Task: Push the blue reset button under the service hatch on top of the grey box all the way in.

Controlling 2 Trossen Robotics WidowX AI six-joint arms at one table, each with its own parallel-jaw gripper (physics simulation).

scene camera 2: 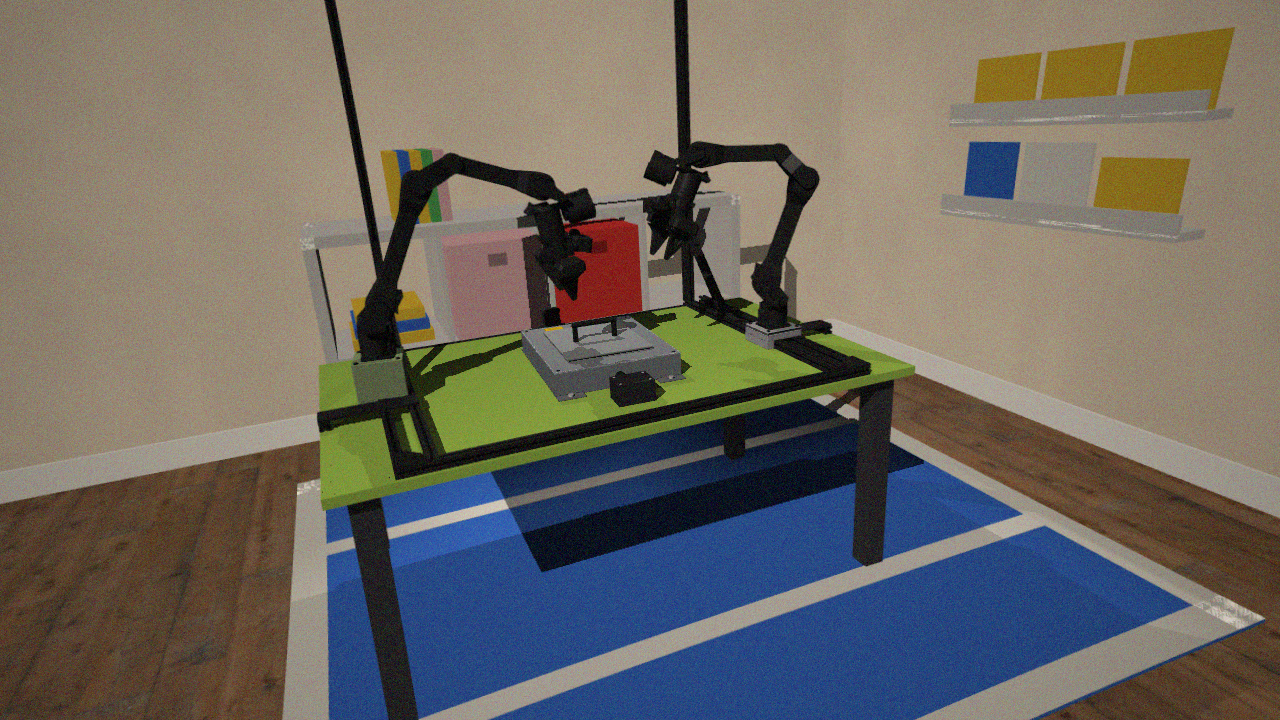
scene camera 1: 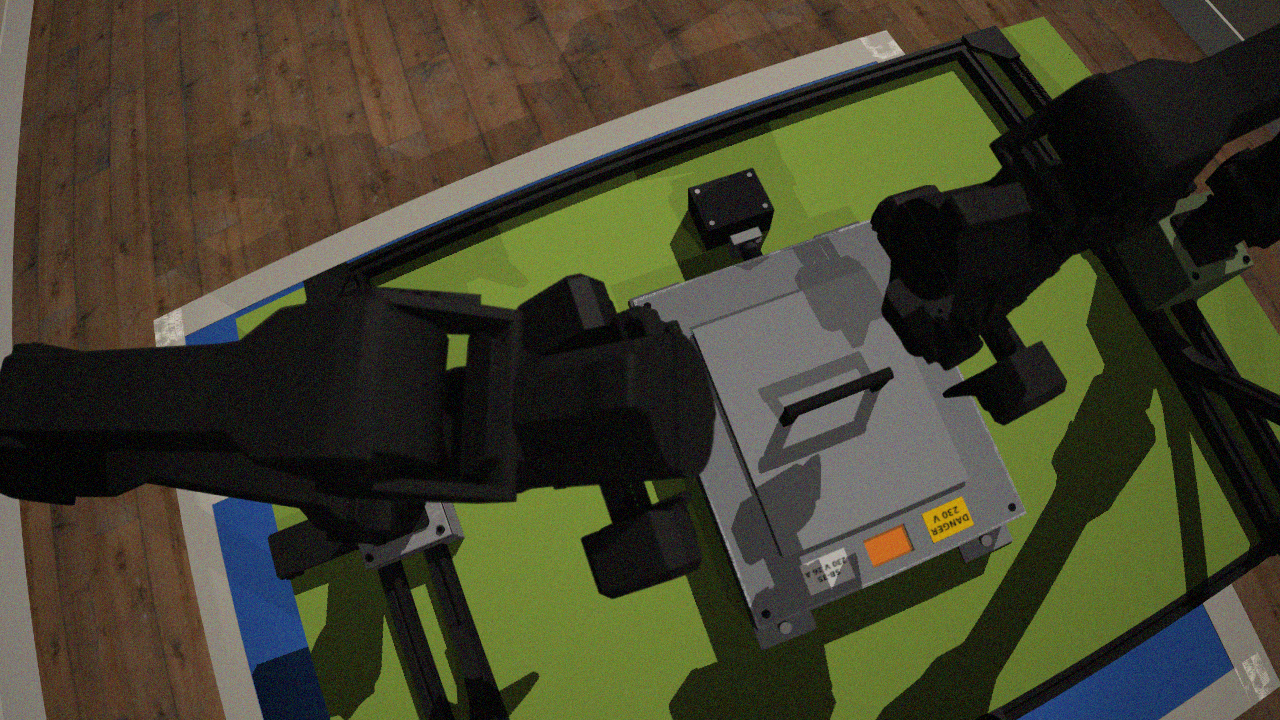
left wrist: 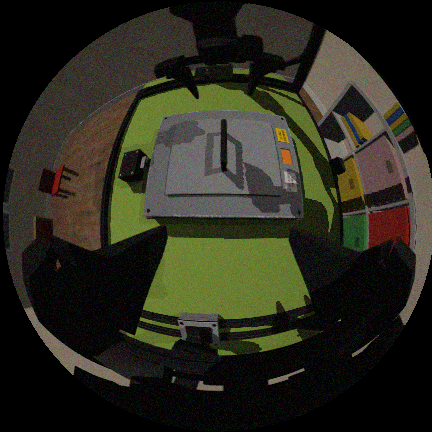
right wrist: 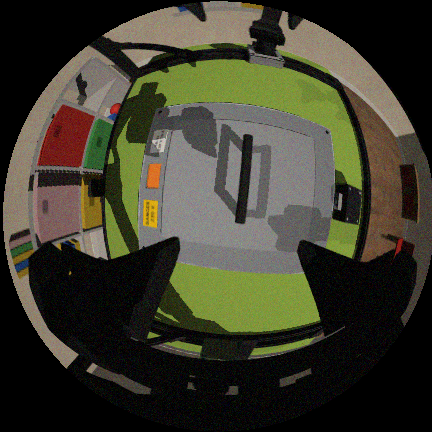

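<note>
The grey box (scene camera 1: 991,465) (scene camera 2: 590,372) (left wrist: 220,208) (right wrist: 235,253) stands on the green table. Its service hatch (scene camera 1: 904,447) (left wrist: 192,180) (right wrist: 295,150) lies flat on top, with a black bar handle (scene camera 1: 836,395) (scene camera 2: 595,325) (left wrist: 223,145) (right wrist: 244,179) standing up from it. The blue reset button does not show in any view; the hatch covers the top's middle. My left gripper (left wrist: 230,233) (scene camera 2: 665,251) is open and empty, raised beside the box. My right gripper (right wrist: 241,245) is open and empty, above the box's edge on the opposite side.
A black block (scene camera 1: 729,201) (scene camera 2: 632,387) (left wrist: 132,165) (right wrist: 348,203) sits close against one side of the box. An orange label (scene camera 1: 887,544) (left wrist: 286,157) (right wrist: 153,176) and a yellow danger label (scene camera 1: 947,519) (left wrist: 282,135) (right wrist: 150,213) lie along its opposite edge. Black rails frame the table.
</note>
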